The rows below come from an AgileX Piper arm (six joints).
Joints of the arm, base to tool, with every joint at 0 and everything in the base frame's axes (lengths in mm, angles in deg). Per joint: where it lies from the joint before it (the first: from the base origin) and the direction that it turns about. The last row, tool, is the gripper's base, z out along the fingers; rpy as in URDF.
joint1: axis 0 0 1 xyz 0.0 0.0 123.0
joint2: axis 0 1 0 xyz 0.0 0.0 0.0
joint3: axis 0 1 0 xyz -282.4 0.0 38.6
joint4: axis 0.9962 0 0.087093 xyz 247.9 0.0 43.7
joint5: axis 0 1 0 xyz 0.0 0.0 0.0
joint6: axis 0.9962 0 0.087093 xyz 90.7 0.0 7.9
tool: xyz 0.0 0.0 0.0 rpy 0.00 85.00 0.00
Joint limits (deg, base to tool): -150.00..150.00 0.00..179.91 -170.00..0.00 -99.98..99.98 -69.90..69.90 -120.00..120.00
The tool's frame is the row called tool.
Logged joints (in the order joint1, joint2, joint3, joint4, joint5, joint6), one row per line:
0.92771 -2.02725 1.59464 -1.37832 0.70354 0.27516
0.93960 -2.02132 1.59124 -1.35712 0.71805 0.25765
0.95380 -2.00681 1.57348 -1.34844 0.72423 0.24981
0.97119 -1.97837 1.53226 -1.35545 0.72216 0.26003
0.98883 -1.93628 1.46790 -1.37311 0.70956 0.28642
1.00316 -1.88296 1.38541 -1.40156 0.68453 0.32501
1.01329 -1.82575 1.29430 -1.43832 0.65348 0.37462
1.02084 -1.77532 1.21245 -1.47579 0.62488 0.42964
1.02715 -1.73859 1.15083 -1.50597 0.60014 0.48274
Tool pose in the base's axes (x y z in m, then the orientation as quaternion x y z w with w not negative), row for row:
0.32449 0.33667 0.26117 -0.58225 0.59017 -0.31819 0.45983
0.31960 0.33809 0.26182 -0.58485 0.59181 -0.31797 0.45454
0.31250 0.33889 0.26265 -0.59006 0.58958 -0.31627 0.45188
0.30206 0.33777 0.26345 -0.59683 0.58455 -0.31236 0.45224
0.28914 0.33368 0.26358 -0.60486 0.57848 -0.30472 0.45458
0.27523 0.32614 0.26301 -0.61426 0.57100 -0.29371 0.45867
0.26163 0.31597 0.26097 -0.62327 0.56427 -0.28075 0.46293
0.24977 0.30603 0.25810 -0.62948 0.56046 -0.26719 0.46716
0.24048 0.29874 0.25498 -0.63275 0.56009 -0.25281 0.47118
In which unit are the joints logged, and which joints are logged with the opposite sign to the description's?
The joints are logged in radians. Opposite sign: joint2, joint3.
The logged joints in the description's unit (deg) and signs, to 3 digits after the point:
53.154 116.153 -91.366 -78.972 40.310 15.766
53.835 115.813 -91.171 -77.757 41.141 14.762
54.649 114.982 -90.154 -77.260 41.495 14.313
55.645 113.352 -87.792 -77.662 41.377 14.899
56.656 110.941 -84.104 -78.673 40.655 16.411
57.477 107.886 -79.378 -80.303 39.221 18.622
58.057 104.608 -74.158 -82.410 37.442 21.464
58.490 101.718 -69.468 -84.557 35.803 24.617
58.851 99.614 -65.938 -86.286 34.385 27.659

